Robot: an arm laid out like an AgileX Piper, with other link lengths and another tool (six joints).
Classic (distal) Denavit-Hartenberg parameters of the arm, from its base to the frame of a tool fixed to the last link. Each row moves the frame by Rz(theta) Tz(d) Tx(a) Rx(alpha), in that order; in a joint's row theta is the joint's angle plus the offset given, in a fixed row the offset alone. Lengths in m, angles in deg.
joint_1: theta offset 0; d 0.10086; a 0; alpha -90
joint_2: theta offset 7.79; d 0; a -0.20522; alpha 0
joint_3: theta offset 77.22; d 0; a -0.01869; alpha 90
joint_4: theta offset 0; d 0.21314; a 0; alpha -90
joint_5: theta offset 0; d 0; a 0; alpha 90
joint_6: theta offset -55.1; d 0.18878; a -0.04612; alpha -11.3
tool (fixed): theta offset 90; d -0.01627; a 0; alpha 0
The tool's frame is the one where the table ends.
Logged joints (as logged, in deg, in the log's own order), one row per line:
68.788 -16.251 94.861 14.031 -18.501 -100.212
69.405 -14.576 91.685 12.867 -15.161 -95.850
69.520 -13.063 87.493 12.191 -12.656 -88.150
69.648 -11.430 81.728 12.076 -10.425 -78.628
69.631 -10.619 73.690 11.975 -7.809 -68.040
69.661 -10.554 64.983 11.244 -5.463 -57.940
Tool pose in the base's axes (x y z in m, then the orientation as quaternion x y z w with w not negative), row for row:
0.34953 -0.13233 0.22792 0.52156 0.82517 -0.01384 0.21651
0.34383 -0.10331 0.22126 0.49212 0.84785 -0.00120 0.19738
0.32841 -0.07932 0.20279 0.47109 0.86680 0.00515 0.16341
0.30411 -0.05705 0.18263 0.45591 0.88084 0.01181 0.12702
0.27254 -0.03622 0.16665 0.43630 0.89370 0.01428 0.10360
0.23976 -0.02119 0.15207 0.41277 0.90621 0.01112 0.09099
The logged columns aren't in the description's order. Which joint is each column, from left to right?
Columns, left to right: joint_5, joint_4, joint_2, joint_6, joint_1, joint_3.
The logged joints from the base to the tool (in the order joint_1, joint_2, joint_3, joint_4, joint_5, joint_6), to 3 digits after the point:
-18.501 94.861 -100.212 -16.251 68.788 14.031
-15.161 91.685 -95.850 -14.576 69.405 12.867
-12.656 87.493 -88.150 -13.063 69.520 12.191
-10.425 81.728 -78.628 -11.430 69.648 12.076
-7.809 73.690 -68.040 -10.619 69.631 11.975
-5.463 64.983 -57.940 -10.554 69.661 11.244

